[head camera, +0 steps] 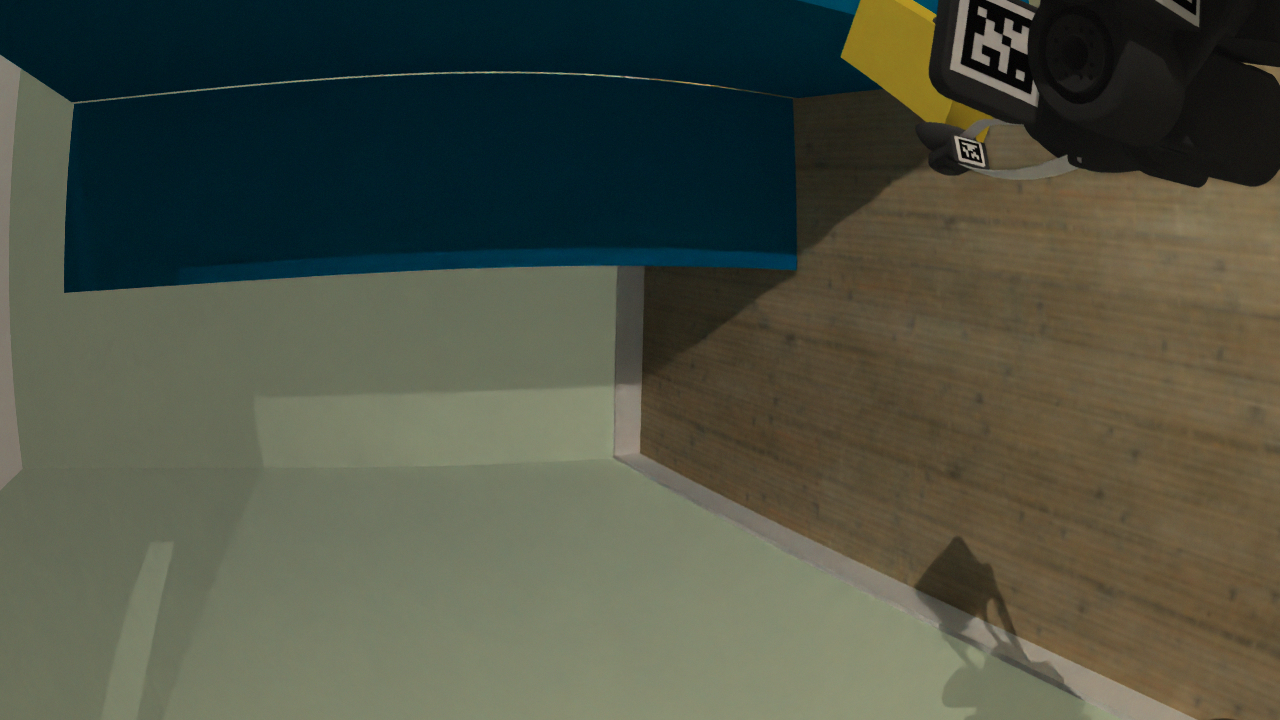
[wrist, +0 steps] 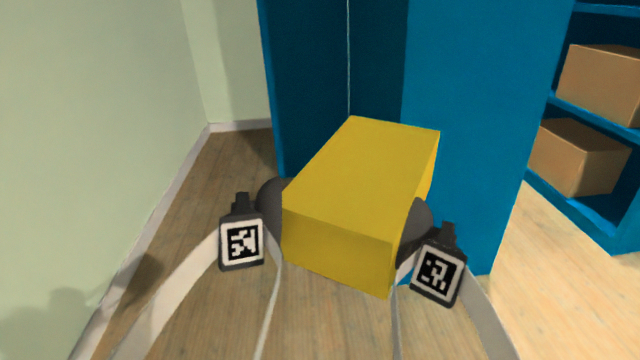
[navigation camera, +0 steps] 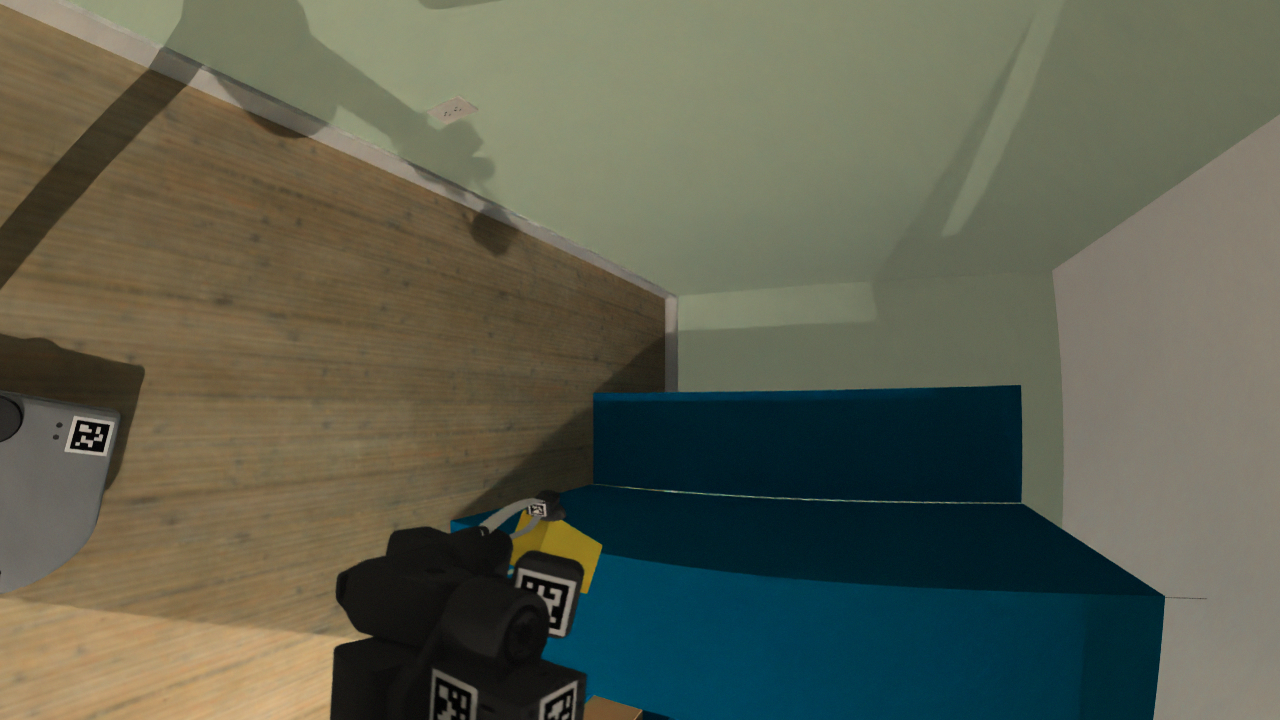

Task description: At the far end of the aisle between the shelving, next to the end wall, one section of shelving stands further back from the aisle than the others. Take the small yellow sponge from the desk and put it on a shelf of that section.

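Frame: origin at the robot's base, x ahead, y left, z up, level; metres.
Where they show: gripper, fingertip midpoint: (wrist: 345, 212) (navigation camera: 546, 542).
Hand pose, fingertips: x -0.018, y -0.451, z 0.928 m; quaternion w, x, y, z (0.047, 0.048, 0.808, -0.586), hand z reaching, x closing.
Note:
After its pixels a point has its place.
The yellow sponge (head camera: 895, 58) {z 0.957, x -0.026, y -0.467 m} (navigation camera: 572, 548) {z 0.957, x -0.022, y -0.462 m} (wrist: 360, 185) {z 0.954, x -0.027, y -0.441 m} is held in the air between the two fingertips. My gripper (head camera: 962, 111) {z 0.928, x -0.019, y -0.451 m} (navigation camera: 541, 544) {z 0.928, x -0.019, y -0.451 m} (wrist: 345, 212) {z 0.928, x -0.019, y -0.451 m} is shut on it. A dark blue shelving panel (head camera: 429, 179) {z 0.919, x 0.281, y -2.041 m} (navigation camera: 805, 443) {z 1.028, x 0.261, y -2.045 m} (wrist: 310, 75) {z 0.644, x 0.238, y -2.048 m} stands near the green end wall, beyond a thin bright gap line. Its open shelves do not show, and I cannot tell whether it is the set-back section. A nearer blue shelving unit (navigation camera: 850, 644) {z 1.255, x -0.295, y -1.194 m} (wrist: 465, 125) {z 0.684, x -0.346, y -1.204 m} shows closed sides, close behind the sponge in the wrist view. The desk does not show.
Open blue shelving (wrist: 627, 232) {z 0.139, x -1.209, y -1.370 m} with cardboard boxes (wrist: 605, 82) {z 0.683, x -1.140, y -1.754 m} (wrist: 577, 157) {z 0.304, x -1.141, y -1.751 m} stands at the right in the wrist view. The green wall (head camera: 429, 573) {z 0.946, x 1.120, y -1.809 m} (navigation camera: 760, 161) {z 1.015, x 0.994, y -1.151 m} (wrist: 100, 100) {z 0.722, x 1.048, y -1.436 m} meets the wooden floor (head camera: 1029, 385) {z 0.000, x 0.457, y -1.093 m} (navigation camera: 313, 295) {z 0.000, x 0.427, y -0.539 m}. My base (navigation camera: 53, 501) {z 0.160, x -0.113, y -0.103 m} is at the left in the navigation view.

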